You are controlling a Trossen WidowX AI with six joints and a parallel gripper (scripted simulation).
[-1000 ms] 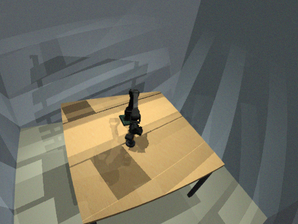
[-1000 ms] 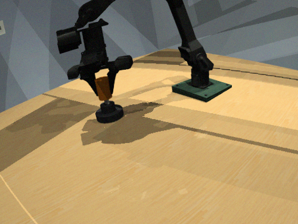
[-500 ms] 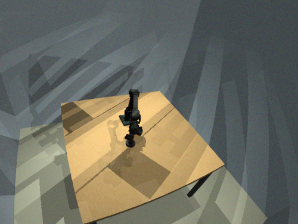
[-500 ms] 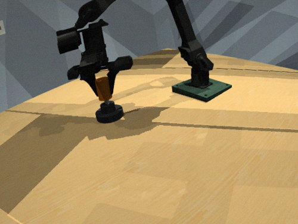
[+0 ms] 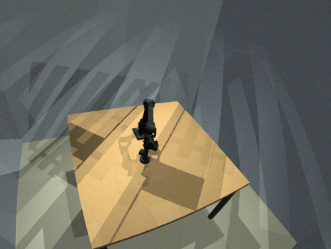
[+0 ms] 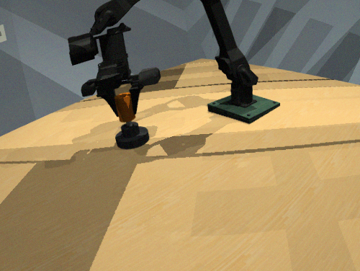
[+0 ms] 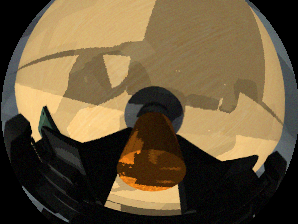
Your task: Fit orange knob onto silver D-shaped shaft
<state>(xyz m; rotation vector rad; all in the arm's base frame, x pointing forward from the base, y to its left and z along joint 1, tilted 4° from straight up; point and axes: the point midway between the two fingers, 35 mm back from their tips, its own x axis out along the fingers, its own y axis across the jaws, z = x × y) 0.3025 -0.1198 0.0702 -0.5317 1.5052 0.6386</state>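
Right now my gripper tip is 3 cm below the orange knob. The rest, counted from my gripper tip: round pedestal 4 cm below.
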